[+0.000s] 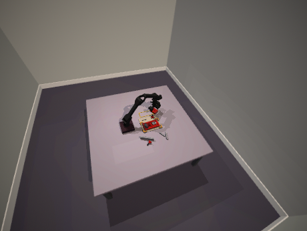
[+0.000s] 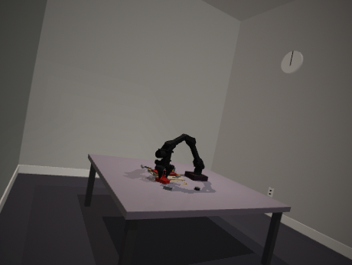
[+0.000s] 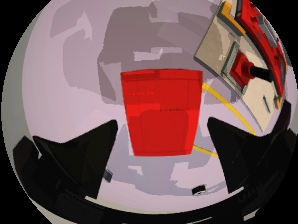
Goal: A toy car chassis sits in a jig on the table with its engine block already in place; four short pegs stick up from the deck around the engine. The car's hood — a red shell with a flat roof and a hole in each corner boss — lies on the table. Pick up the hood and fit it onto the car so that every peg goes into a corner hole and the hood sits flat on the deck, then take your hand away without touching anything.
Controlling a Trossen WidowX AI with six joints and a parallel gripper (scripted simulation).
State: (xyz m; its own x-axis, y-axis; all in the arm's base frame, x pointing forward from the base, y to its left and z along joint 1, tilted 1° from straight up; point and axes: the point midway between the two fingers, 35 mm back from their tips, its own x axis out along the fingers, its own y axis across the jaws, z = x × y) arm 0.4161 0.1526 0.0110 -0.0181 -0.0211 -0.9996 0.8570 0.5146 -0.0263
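Right now my gripper tip is 1 cm above the red hood. Also, from my gripper tip: grey piece 39 cm to the right, 3 cm behind, 2 cm below.
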